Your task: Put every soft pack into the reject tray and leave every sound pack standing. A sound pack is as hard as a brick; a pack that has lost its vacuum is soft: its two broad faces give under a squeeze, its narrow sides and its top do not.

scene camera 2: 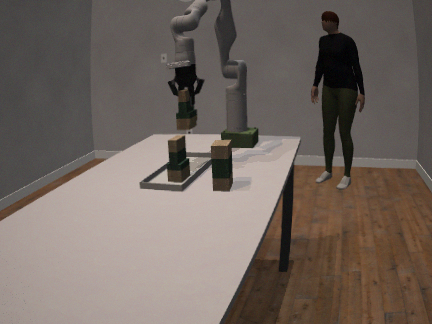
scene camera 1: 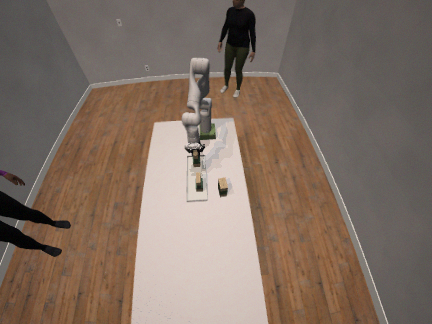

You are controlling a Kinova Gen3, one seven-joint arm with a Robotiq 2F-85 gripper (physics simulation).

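Seen in the pictures: gripper, fingertip midpoint: (scene camera 2: 186,106); arm's base, origin of the base link: (scene camera 2: 237,130) (scene camera 1: 205,129).
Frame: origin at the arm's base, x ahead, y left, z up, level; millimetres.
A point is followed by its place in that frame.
My gripper (scene camera 1: 195,150) @(z 165, x 386, y -156 mm) (scene camera 2: 185,95) is shut on a tan and dark green pack (scene camera 1: 196,159) @(z 177, x 429, y -161 mm) (scene camera 2: 186,120) @(z 122, x 433, y -151 mm) and holds it upright, in the air over the far end of the reject tray (scene camera 1: 197,201) @(z -48, x 621, y -214 mm) (scene camera 2: 161,186) @(z -53, x 621, y -212 mm). This held pack is narrow in its upper part and wider at its bottom. A second pack (scene camera 1: 199,182) @(z 78, x 549, y -174 mm) (scene camera 2: 178,161) @(z 7, x 545, y -165 mm) stands upright inside the tray, toward its near end, also narrower above than below. A third pack (scene camera 1: 223,187) @(z 73, x 625, y -27 mm) (scene camera 2: 222,166) @(z 13, x 633, y -17 mm) stands upright on the table, to the right of the tray and apart from it, with straight sides.
The arm's green base block (scene camera 1: 208,132) @(z 5, x 50, y 11 mm) (scene camera 2: 240,137) @(z -19, x 74, y 17 mm) is at the far end of the white table (scene camera 1: 195,260) @(z -65, x 1014, y -319 mm) (scene camera 2: 125,240) @(z -65, x 1002, y -225 mm). A person in black and green (scene camera 1: 237,45) (scene camera 2: 340,85) stands behind the table. Part of another person (scene camera 1: 25,212) shows at the left in scene camera 1.
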